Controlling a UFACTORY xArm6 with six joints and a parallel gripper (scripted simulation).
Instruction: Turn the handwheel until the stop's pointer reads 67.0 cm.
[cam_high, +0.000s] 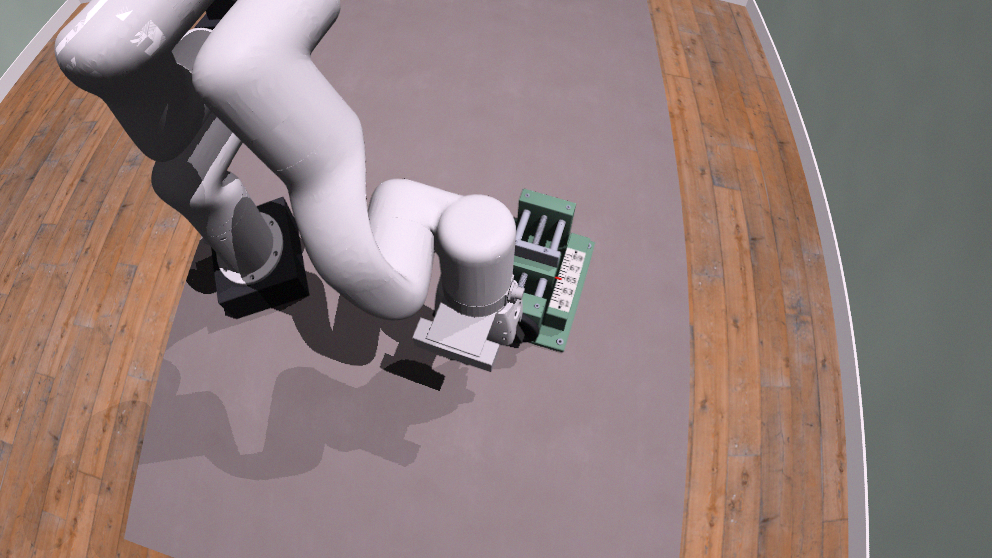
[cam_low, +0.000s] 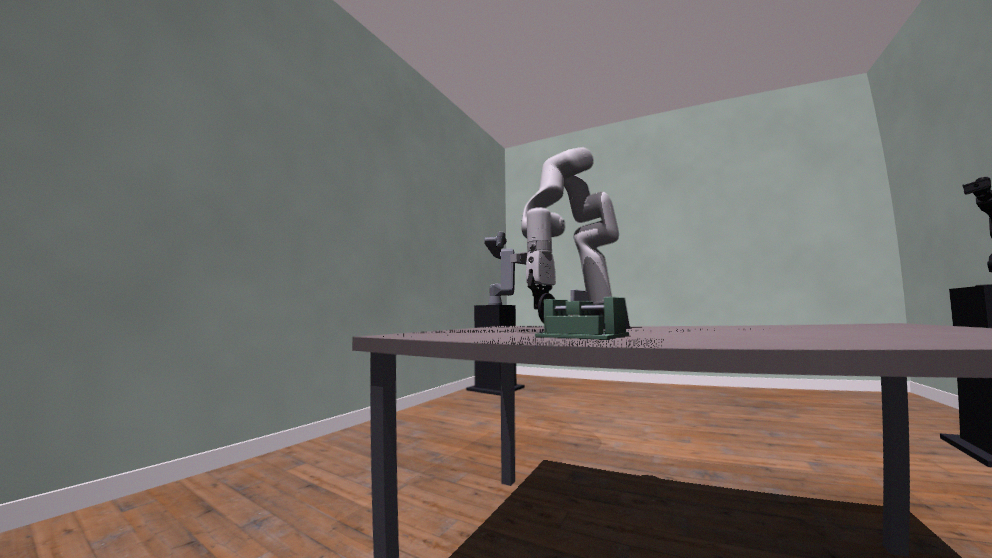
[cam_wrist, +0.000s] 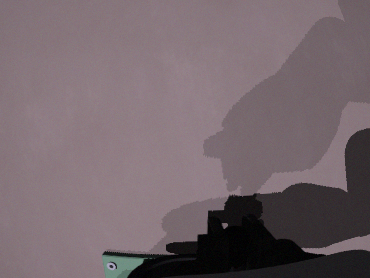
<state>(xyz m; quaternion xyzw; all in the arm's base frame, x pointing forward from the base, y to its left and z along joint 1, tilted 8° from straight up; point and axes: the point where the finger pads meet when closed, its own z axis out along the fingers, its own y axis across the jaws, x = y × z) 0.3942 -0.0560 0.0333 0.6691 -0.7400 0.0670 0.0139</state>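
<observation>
The stop block lies 5 cm ahead of my hand and 14 cm to the left of it. From my hand the other things lie so: black handwheel (1 cm ahead, 2 cm to the left, 1 cm below).
</observation>
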